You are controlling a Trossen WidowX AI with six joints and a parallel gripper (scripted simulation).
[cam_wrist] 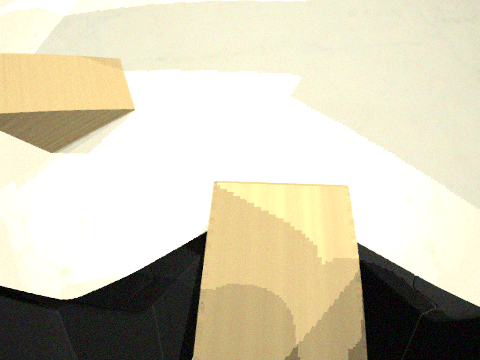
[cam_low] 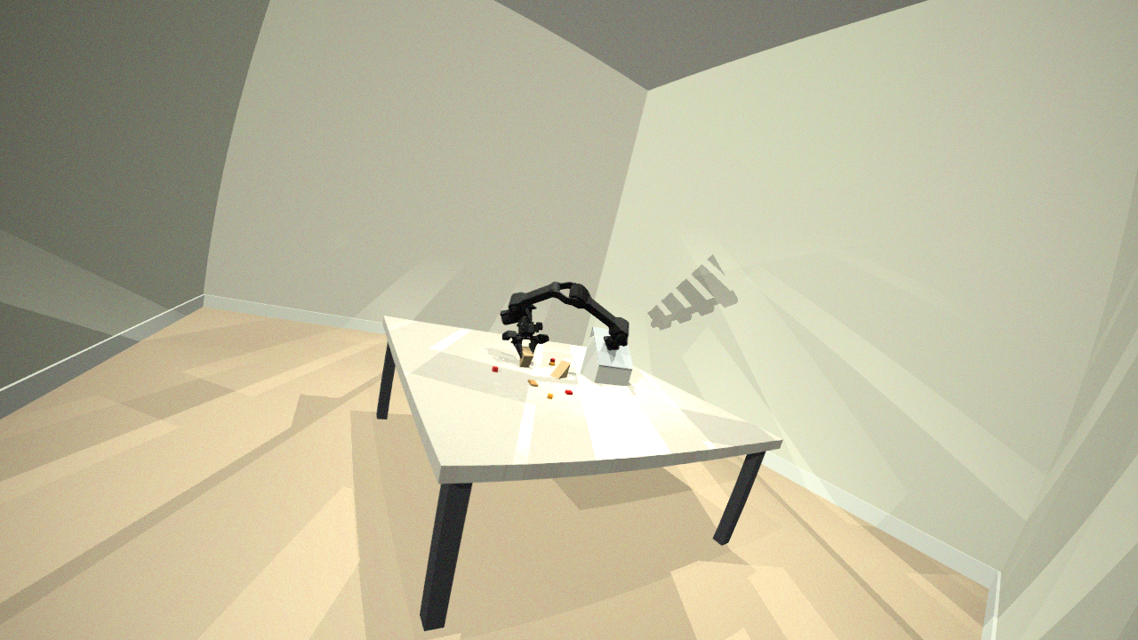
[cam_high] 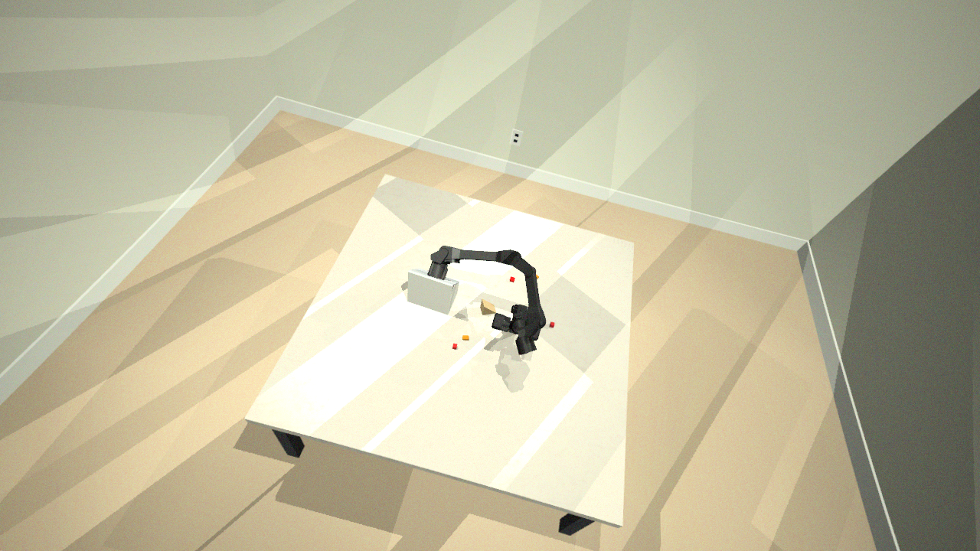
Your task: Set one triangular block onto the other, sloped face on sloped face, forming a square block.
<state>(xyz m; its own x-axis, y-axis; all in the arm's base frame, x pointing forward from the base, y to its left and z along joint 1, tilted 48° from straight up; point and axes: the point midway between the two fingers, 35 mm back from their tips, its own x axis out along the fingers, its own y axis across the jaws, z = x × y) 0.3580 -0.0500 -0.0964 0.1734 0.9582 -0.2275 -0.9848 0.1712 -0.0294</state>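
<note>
My gripper tip is now 10 mm below the triangular block.
</note>
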